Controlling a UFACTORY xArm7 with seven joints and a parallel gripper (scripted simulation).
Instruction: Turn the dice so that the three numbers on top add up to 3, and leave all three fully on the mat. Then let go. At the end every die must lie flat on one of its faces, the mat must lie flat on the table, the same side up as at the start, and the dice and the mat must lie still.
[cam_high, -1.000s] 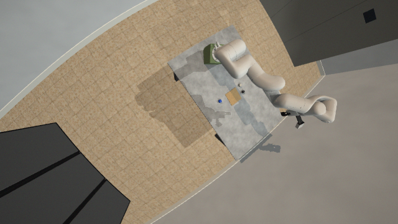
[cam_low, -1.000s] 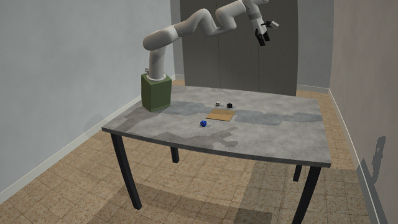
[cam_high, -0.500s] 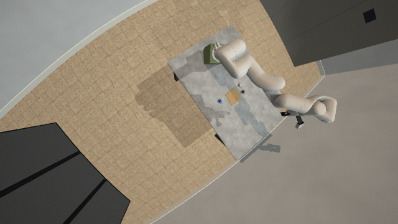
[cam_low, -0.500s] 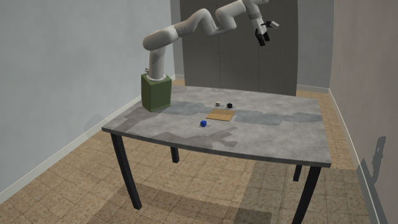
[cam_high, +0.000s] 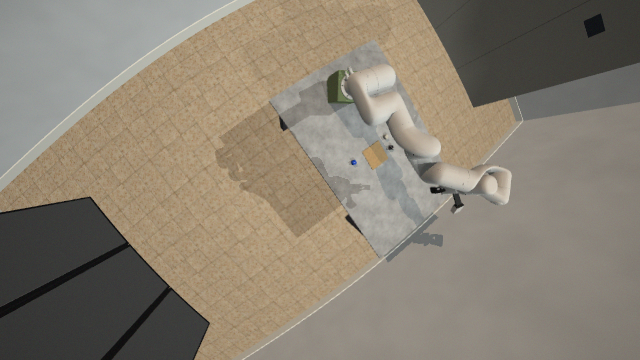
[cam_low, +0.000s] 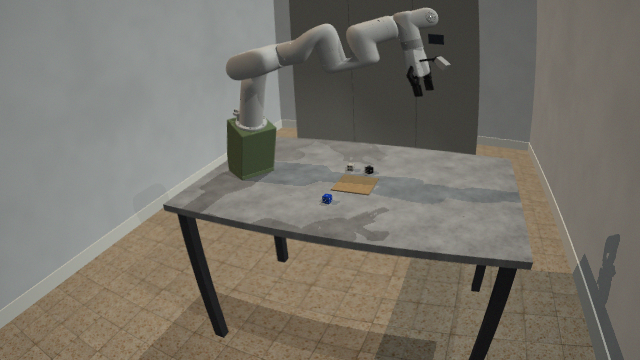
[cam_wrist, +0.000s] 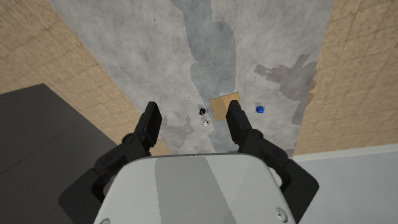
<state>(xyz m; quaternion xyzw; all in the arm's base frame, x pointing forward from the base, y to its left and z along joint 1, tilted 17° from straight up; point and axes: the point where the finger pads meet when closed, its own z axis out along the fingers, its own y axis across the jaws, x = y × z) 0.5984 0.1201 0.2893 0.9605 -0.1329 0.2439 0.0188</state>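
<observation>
Now: the blue die 290 mm behind my hand, 210 mm to the right of it and 350 mm below it. The rest, counted from my hand: tan mat 240 mm behind, 50 mm to the right, 360 mm below; then white die 300 mm behind, 70 mm to the left, 350 mm below; then black die 230 mm behind, 60 mm to the left, 350 mm below.
</observation>
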